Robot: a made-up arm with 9 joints.
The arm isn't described. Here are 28 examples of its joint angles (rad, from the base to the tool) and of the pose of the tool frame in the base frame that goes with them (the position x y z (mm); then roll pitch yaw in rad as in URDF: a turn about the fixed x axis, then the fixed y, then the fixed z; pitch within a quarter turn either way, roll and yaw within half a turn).
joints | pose
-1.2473 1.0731 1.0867 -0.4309 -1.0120 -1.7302 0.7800 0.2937 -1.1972 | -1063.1 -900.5 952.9 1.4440 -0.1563 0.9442
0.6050 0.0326 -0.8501 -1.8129 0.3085 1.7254 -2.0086 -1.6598 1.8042 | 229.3 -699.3 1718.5 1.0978 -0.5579 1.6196
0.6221 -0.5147 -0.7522 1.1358 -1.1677 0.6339 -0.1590 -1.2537 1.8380 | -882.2 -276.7 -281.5 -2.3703 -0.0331 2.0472
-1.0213 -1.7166 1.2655 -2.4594 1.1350 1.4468 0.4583 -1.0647 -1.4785 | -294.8 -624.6 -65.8 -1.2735 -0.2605 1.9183
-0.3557 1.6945 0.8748 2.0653 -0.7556 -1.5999 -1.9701 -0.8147 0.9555 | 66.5 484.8 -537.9 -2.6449 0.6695 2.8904
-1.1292 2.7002 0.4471 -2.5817 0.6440 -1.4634 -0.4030 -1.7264 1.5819 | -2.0 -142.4 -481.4 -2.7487 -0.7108 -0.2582
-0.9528 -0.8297 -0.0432 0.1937 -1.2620 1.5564 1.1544 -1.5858 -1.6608 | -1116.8 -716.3 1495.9 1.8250 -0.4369 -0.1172
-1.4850 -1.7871 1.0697 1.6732 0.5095 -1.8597 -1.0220 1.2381 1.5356 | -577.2 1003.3 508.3 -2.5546 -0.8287 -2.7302
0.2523 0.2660 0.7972 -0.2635 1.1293 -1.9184 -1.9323 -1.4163 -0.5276 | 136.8 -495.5 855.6 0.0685 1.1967 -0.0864
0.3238 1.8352 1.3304 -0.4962 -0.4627 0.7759 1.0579 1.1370 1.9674 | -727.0 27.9 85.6 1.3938 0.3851 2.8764
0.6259 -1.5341 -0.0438 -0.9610 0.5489 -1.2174 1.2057 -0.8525 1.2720 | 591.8 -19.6 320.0 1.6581 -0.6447 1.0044
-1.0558 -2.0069 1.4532 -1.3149 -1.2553 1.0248 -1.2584 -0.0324 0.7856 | 1066.3 121.6 846.7 -0.6147 -0.0294 -0.4185
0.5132 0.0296 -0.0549 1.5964 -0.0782 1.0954 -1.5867 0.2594 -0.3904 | -924.7 184.4 353.3 -0.3695 1.2902 -2.6883
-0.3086 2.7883 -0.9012 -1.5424 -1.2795 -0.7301 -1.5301 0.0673 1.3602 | -938.0 -608.2 851.1 2.0427 0.5274 -1.8076
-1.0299 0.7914 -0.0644 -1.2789 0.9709 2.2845 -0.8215 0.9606 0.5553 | 133.4 444.9 918.1 -2.5405 -0.0635 1.2949
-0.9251 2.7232 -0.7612 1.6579 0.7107 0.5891 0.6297 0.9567 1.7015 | 437.9 377.5 991.7 0.1178 -0.5412 1.1385
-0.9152 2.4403 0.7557 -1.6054 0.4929 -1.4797 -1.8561 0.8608 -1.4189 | -541.3 -182.7 505.3 -0.1393 0.3166 -2.2798
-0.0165 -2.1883 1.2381 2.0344 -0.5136 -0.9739 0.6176 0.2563 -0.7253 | 120.3 1004.2 1467.2 -2.8956 0.5470 -1.4957
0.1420 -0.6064 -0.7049 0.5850 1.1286 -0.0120 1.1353 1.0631 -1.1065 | -363.4 409.0 -25.1 -1.7837 -1.0679 3.1159
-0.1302 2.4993 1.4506 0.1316 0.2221 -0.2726 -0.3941 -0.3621 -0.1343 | 481.1 -566.5 -168.4 -3.0083 0.4508 2.6462
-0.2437 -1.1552 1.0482 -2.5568 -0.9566 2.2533 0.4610 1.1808 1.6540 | 665.9 660.7 755.8 -1.1713 -0.3574 0.7690
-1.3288 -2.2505 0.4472 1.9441 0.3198 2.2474 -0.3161 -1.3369 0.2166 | 55.3 1353.3 703.4 2.1844 0.6953 -2.5014
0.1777 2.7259 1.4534 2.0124 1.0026 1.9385 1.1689 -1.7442 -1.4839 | 495.6 184.2 1796.7 0.7619 0.4735 -2.1960
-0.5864 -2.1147 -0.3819 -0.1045 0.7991 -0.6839 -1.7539 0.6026 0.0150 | -586.6 -370.4 630.7 0.4147 0.7378 -2.9018
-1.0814 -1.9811 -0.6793 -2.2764 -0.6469 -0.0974 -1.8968 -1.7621 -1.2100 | 1129.9 -114.5 924.1 -1.8017 0.7675 -1.9813
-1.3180 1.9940 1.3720 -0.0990 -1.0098 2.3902 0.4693 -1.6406 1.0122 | 263.6 -1306.2 679.3 1.3966 -0.0200 1.0964
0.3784 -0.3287 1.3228 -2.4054 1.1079 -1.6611 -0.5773 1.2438 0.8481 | 499.0 340.0 1006.8 1.4935 0.5946 0.2871
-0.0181 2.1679 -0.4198 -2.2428 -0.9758 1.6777 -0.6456 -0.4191 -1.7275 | -1106.5 -537.5 396.3 2.1030 0.2227 0.1484
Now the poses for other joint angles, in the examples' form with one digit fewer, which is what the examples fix.
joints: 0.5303 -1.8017 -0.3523 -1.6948 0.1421 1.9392 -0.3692 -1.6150 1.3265
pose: 710 713 185 2.432 0.162 3.077
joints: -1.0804 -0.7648 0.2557 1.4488 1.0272 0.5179 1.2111 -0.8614 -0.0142
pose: -652 -412 540 1.801 0.102 1.040
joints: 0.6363 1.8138 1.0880 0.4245 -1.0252 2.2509 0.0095 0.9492 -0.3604
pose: 32 668 -2 2.005 0.528 -0.778
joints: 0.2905 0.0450 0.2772 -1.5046 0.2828 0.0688 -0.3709 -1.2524 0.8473
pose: 308 -215 1741 0.660 0.143 1.970
